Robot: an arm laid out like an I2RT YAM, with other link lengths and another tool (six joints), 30 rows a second.
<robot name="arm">
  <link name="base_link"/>
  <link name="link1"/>
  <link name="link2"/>
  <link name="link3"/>
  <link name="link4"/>
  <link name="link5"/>
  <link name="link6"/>
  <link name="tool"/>
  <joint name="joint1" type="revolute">
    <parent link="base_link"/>
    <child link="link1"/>
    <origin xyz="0 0 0.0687" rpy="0 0 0"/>
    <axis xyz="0 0 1"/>
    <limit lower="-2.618" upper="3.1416"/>
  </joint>
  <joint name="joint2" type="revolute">
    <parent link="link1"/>
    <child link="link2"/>
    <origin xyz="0.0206 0.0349 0.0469" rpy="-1.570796 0 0"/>
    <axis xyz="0 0 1"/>
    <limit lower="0" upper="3.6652"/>
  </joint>
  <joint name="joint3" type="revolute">
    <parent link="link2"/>
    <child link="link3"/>
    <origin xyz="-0.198 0 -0.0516" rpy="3.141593 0 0"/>
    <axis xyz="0 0 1"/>
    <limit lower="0" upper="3.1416"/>
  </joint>
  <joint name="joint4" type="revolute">
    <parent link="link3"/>
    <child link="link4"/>
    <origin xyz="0.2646 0.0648 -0.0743" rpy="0 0 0"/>
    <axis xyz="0 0 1"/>
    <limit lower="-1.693" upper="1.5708"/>
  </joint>
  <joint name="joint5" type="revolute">
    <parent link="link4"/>
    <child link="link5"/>
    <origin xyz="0.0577 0.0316 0.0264" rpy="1.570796 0 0"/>
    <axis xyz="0 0 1"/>
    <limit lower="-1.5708" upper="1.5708"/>
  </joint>
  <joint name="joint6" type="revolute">
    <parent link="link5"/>
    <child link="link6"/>
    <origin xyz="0.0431 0 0.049" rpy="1.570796 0 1.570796"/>
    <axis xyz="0 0 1"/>
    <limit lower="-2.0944" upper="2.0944"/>
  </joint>
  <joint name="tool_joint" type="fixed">
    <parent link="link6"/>
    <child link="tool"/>
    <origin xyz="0.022 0.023 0.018" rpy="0.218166 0 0.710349"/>
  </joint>
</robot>
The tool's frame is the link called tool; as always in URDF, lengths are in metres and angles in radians.
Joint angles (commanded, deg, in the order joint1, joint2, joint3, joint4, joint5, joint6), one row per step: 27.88, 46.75, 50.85, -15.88, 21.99, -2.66; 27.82, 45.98, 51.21, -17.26, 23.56, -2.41; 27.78, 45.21, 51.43, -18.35, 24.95, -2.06; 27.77, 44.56, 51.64, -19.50, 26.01, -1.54; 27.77, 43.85, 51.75, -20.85, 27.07, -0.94; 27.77, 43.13, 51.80, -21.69, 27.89, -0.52; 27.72, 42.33, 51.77, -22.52, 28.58, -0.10; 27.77, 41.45, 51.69, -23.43, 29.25, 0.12; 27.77, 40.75, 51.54, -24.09, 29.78, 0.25; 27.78, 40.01, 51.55, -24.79, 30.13, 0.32; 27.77, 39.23, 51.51, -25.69, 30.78, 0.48; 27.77, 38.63, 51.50, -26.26, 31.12, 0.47; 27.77, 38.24, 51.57, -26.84, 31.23, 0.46; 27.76, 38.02, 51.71, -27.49, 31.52, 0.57; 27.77, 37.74, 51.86, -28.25, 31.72, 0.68; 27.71, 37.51, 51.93, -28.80, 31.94, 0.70
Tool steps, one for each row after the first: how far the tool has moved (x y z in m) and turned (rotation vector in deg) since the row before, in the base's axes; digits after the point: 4 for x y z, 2 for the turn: -0.0038, -0.0037, 0.0030, -0.16, 0.09, -1.64; -0.0036, -0.0032, 0.0025, 0.04, -0.03, -1.47; -0.0033, -0.0025, 0.0017, 0.18, 0.17, -1.15; -0.0037, -0.0026, 0.0010, 0.14, 0.37, -1.15; -0.0031, -0.0022, 0.0015, 0.22, -0.03, -0.88; -0.0032, -0.0023, 0.0012, 0.25, -0.03, -0.81; -0.0036, -0.0022, 0.0011, 0.03, 0.02, -0.65; -0.0027, -0.0018, 0.0004, -0.03, 0.04, -0.54; -0.0029, -0.0018, 0.0014, 0.02, -0.09, -0.34; -0.0033, -0.0022, 0.0009, -0.05, 0.06, -0.67; -0.0024, -0.0015, 0.0010, -0.07, -0.05, -0.33; -0.0018, -0.0010, 0.0007, -0.09, 0.09, -0.10; -0.0015, -0.0010, 0.0005, -0.09, 0.22, -0.31; -0.0018, -0.0010, 0.0006, -0.09, 0.26, -0.21; -0.0013, -0.0011, 0.0003, -0.14, 0.19, -0.28
